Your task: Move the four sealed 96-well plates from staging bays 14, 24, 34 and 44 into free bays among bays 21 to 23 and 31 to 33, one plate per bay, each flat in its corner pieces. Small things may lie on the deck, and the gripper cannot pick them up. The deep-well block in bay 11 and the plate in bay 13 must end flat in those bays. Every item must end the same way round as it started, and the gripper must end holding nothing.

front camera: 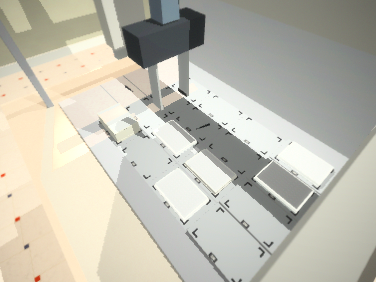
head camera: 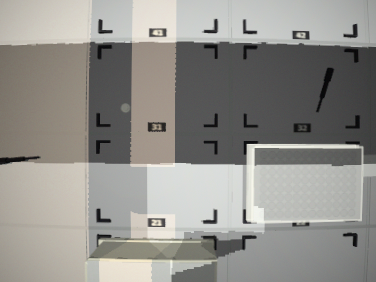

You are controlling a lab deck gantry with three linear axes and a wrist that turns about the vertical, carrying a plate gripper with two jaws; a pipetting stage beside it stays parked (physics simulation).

Labels:
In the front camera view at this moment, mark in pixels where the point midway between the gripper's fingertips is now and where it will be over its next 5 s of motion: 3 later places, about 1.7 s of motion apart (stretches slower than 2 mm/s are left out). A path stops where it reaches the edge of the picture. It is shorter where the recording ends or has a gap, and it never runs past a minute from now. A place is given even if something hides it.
My gripper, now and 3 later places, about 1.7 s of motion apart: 171, 99; 304, 155; 290, 174; 284, 182

